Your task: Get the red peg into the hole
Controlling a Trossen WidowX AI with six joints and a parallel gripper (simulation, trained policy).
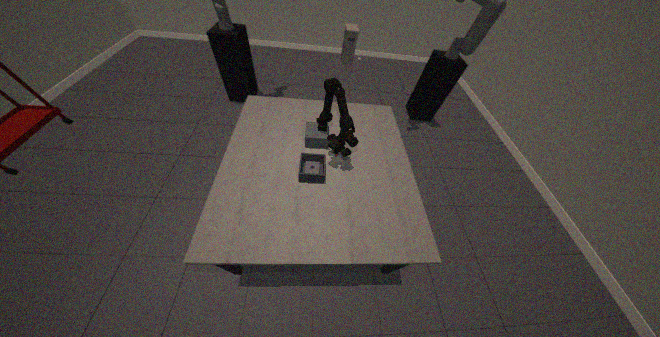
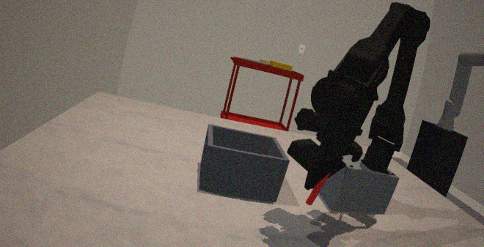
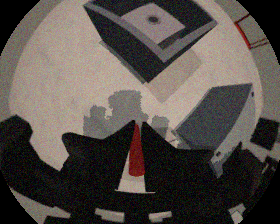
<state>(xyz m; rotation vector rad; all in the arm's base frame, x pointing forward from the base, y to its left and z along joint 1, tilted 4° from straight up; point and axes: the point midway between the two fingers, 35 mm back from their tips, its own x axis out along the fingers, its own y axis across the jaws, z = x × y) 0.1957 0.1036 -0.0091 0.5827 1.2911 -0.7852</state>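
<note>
The dark box lies 14 cm to the right of my gripper tip, 12 cm ahead of it and 4 cm below it. Also, from my gripper tip: red peg 2 cm to the left, 1 cm behind, 1 cm above.
</note>
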